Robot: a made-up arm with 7 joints.
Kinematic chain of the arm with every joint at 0, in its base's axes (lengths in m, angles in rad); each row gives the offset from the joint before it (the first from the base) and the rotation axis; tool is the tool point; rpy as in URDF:
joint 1: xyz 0 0 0 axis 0.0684 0.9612 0.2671
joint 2: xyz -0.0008 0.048 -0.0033 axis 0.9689 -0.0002 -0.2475
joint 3: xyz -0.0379 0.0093 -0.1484 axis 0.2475 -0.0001 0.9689
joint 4: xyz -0.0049 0 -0.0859 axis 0.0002 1 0
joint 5: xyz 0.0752 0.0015 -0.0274 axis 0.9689 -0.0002 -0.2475
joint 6: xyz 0.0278 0 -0.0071 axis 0.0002 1 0
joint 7: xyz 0.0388 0 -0.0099 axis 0.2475 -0.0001 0.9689
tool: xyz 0 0 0 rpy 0 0.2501 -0.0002
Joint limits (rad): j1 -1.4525..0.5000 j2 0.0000..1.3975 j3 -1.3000..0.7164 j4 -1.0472..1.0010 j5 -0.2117..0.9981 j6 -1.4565..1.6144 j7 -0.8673..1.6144
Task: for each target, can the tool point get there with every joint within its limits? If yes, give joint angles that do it. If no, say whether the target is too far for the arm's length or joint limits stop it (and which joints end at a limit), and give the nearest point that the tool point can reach.
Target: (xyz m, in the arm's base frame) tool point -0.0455 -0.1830 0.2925
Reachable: no: joint limits stop it (at a limit: joint 1, joint 2) | nearest point 0.1487 -0.0657 0.0320 | short by 0.345 m
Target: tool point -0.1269 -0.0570 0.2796
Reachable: no: joint limits stop it (at a limit: joint 1, joint 2) | nearest point 0.0394 0.1560 0.1215 | short by 0.313 m
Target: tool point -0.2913 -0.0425 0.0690
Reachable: no: joint limits stop it (at a limit: joint 1, joint 3, joint 4, joint 5, joint 6) | nearest point -0.1036 -0.0077 -0.0949 | short by 0.252 m
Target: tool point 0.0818 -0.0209 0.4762
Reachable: no: too far | nearest point 0.1124 0.1738 0.1714 | short by 0.363 m
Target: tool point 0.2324 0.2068 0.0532
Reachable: yes | joints -1.1023 0.7972 0.4933 -0.0021 0.0215 -0.6126 -0.1686
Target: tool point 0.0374 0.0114 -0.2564
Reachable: yes | joints 0.1389 0.1952 -0.6198 -0.3730 -0.0332 0.4405 -0.5491
